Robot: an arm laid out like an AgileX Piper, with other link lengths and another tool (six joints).
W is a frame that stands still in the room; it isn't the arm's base.
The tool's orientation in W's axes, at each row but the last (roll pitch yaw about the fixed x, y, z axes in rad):
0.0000, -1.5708, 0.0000
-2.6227, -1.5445, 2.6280
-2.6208, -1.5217, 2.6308
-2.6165, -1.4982, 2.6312
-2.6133, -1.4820, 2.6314
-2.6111, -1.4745, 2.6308
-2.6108, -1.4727, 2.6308
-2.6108, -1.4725, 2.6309
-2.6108, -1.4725, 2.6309
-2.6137, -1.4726, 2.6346
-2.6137, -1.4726, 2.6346
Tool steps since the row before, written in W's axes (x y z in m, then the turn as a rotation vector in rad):
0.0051, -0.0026, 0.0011, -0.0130, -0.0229, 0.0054
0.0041, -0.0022, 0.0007, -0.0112, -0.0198, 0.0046
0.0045, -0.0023, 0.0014, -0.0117, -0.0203, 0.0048
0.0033, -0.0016, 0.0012, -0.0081, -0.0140, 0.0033
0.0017, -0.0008, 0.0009, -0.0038, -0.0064, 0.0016
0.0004, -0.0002, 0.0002, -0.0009, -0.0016, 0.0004
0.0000, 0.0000, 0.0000, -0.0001, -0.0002, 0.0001
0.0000, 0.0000, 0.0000, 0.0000, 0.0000, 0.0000
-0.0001, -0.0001, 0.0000, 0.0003, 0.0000, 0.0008
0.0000, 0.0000, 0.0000, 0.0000, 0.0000, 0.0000
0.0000, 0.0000, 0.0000, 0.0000, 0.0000, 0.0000
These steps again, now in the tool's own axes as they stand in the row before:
0.0011, -0.0026, -0.0051, 0.0054, -0.0229, 0.0130
0.0006, -0.0022, -0.0041, 0.0046, -0.0198, 0.0112
0.0012, -0.0024, -0.0045, 0.0048, -0.0203, 0.0117
0.0009, -0.0017, -0.0033, 0.0033, -0.0140, 0.0081
0.0007, -0.0009, -0.0017, 0.0016, -0.0064, 0.0038
0.0002, -0.0002, -0.0004, 0.0004, -0.0016, 0.0009
0.0000, 0.0000, 0.0000, 0.0001, -0.0002, 0.0001
0.0000, 0.0000, 0.0000, 0.0000, 0.0000, 0.0000
0.0000, -0.0001, 0.0001, 0.0008, 0.0000, -0.0004
0.0000, 0.0000, 0.0000, 0.0000, 0.0000, 0.0000
0.0000, 0.0000, 0.0000, 0.0000, 0.0000, 0.0000

